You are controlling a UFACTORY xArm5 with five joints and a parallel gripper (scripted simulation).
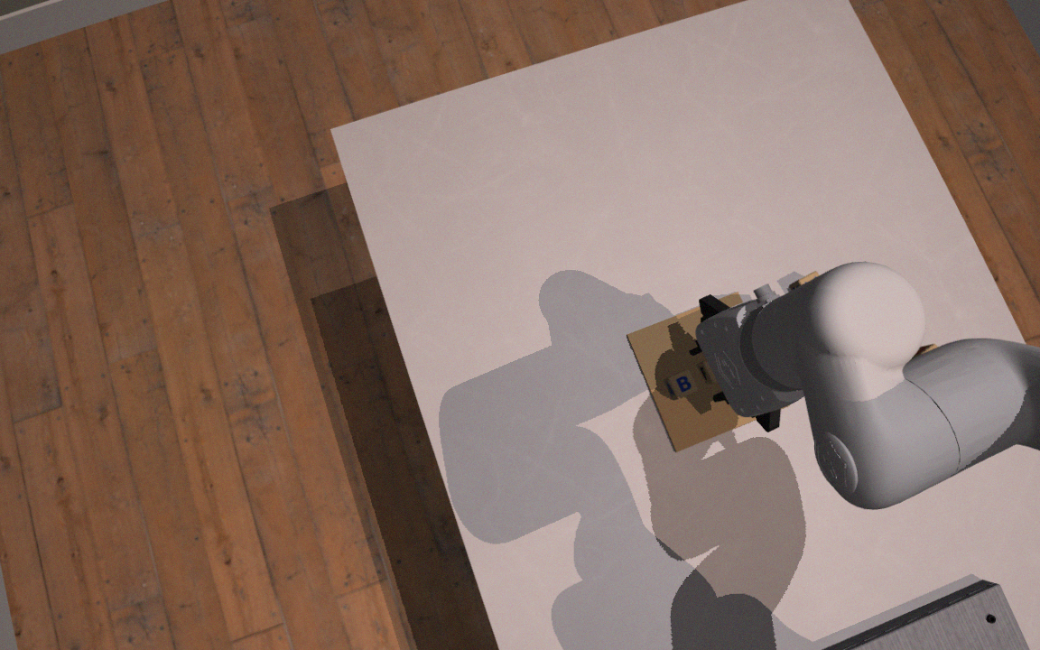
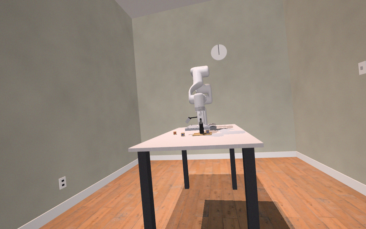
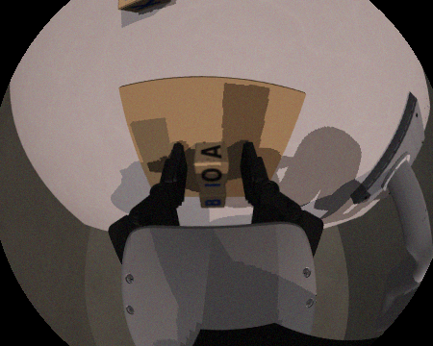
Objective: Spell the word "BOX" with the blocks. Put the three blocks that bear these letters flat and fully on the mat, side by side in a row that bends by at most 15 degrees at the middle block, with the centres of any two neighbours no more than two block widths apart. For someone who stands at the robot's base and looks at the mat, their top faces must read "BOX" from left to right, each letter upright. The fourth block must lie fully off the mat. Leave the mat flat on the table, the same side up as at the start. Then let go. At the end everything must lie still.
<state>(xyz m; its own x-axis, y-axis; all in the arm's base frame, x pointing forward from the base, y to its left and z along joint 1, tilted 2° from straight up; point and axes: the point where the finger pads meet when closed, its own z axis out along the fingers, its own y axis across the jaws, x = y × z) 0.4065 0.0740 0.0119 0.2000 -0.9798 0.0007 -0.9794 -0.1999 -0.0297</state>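
Right now my hand is 20 mm above the tan mat.
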